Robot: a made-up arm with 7 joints.
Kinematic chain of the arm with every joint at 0, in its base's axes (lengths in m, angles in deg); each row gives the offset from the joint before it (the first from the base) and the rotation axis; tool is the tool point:
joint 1: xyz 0 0.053 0 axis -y
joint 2: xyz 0 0.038 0 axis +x
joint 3: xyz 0 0 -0.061 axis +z
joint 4: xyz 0 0 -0.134 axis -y
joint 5: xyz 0 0 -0.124 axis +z
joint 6: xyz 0 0 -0.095 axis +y
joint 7: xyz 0 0 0 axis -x
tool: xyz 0 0 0
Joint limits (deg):
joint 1: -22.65..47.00
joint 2: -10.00..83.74
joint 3: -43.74..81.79
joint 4: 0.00..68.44
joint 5: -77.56..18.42
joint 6: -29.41..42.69
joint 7: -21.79..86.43
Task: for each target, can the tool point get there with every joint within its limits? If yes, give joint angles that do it. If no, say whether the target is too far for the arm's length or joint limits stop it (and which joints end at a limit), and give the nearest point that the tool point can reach.
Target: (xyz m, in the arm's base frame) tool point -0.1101 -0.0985 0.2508
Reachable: no: joint limits stop it (at a limit: joint 1, joint 2, joint 4) | nearest point -0.0526 0.3849 0.1680 | short by 0.494 m
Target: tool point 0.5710 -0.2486 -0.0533
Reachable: no: too far | nearest point 0.3171 -0.0683 -0.0991 | short by 0.315 m
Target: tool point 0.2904 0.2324 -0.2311
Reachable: yes | joints 37.66 9.68 41.61 32.80 -13.25 14.73 55.39
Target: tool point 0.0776 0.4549 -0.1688
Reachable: yes | joints 4.48 60.48 23.26 18.59 1.54 0.96 21.02
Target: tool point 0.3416 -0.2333 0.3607
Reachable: no: too far | nearest point 0.3014 -0.0651 -0.0466 | short by 0.442 m
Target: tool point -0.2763 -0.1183 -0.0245
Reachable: no: joint limits stop it (at a limit: joint 1, joint 2, joint 4) | nearest point -0.1570 0.0191 -0.3763 | short by 0.396 m
